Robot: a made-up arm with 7 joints.
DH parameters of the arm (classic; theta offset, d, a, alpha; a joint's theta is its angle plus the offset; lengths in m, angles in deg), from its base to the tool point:
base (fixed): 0 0 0 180
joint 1: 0 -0.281 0 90
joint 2: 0 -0.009 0 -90
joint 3: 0 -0.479 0 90
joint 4: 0 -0.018 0 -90
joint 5: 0 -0.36 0 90
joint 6: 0 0 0 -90
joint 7: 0 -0.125 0 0
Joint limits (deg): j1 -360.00..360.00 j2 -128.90..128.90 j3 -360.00..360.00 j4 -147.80..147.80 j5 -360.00..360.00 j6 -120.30..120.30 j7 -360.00..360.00
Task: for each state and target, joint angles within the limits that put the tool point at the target. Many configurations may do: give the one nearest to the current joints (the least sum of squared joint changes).
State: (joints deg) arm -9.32 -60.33 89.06 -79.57 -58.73 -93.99 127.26
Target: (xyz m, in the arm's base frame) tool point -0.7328 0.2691 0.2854
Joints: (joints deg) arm -2.45 -76.39 83.61 -48.96 -67.64 -75.33 127.26
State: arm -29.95 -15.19 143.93 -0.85 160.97 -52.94 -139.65
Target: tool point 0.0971 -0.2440 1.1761
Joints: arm -71.74 -6.72 122.90 16.17 156.66 -30.16 -139.65
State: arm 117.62 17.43 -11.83 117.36 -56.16 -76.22 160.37
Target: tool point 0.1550 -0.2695 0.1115
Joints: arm 78.88 58.76 -39.04 144.12 -55.48 -55.28 160.37
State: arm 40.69 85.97 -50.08 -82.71 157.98 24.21 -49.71
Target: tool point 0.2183 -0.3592 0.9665
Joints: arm 28.27 58.46 -23.53 -63.38 159.26 14.97 -49.71
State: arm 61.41 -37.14 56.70 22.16 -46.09 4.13 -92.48
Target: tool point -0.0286 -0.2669 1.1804
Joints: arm 53.79 3.92 49.42 25.79 -46.29 6.34 -92.48
